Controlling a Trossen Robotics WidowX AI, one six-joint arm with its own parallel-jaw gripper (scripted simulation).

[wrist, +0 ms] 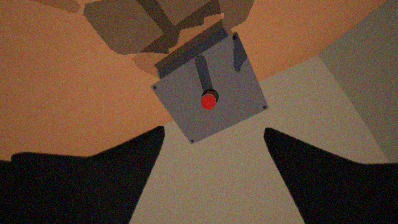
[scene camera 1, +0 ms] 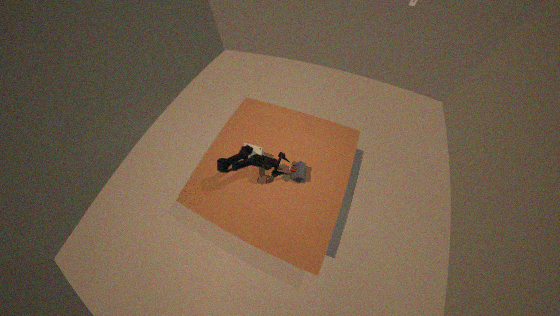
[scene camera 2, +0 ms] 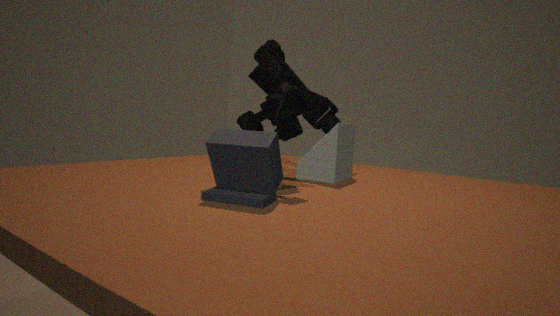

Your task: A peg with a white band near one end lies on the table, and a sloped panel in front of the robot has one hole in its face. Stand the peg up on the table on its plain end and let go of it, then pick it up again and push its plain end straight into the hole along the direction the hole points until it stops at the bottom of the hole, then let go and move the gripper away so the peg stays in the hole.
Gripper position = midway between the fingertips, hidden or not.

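Sloped panel (scene camera 2: 243, 159), (wrist: 225, 67). My gripper (scene camera 2: 260, 130), (wrist: 213, 131): open, holding nothing.
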